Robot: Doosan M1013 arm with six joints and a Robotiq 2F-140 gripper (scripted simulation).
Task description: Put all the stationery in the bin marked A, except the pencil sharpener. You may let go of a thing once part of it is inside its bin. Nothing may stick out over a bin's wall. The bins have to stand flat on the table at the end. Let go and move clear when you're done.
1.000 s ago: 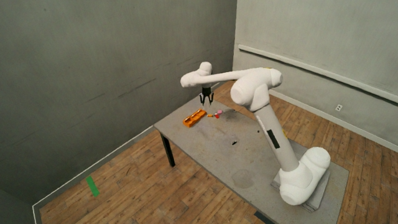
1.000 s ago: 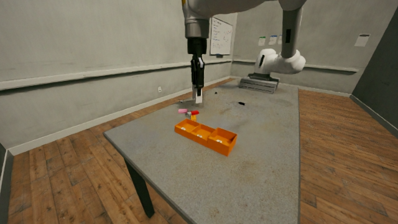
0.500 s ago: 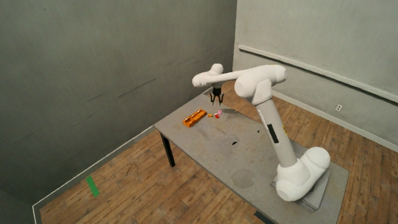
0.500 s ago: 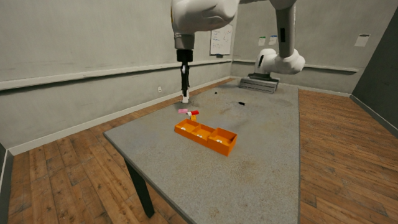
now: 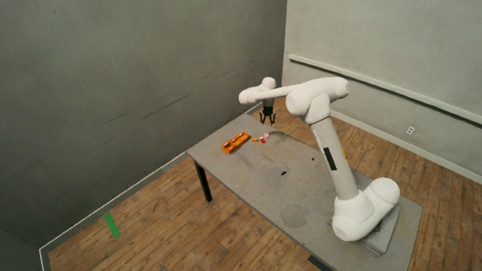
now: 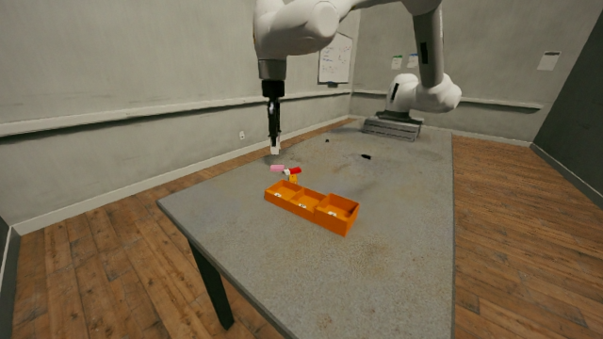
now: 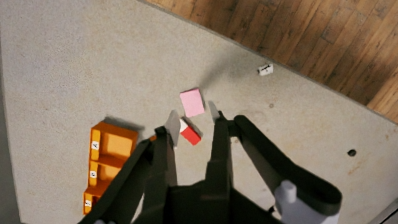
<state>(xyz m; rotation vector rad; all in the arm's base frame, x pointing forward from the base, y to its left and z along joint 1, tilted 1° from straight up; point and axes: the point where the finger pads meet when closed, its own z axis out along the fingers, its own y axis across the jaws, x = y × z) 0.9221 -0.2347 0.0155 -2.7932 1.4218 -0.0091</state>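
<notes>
My hand is 1 cm to the right of the pink eraser and 10 cm above it. Round my hand: small white item (10 cm behind, 11 cm to the right, 10 cm below); then small red object (1 cm behind, 7 cm to the left, 10 cm below); then small orange-yellow block (5 cm ahead, 12 cm to the left, 9 cm below).
</notes>
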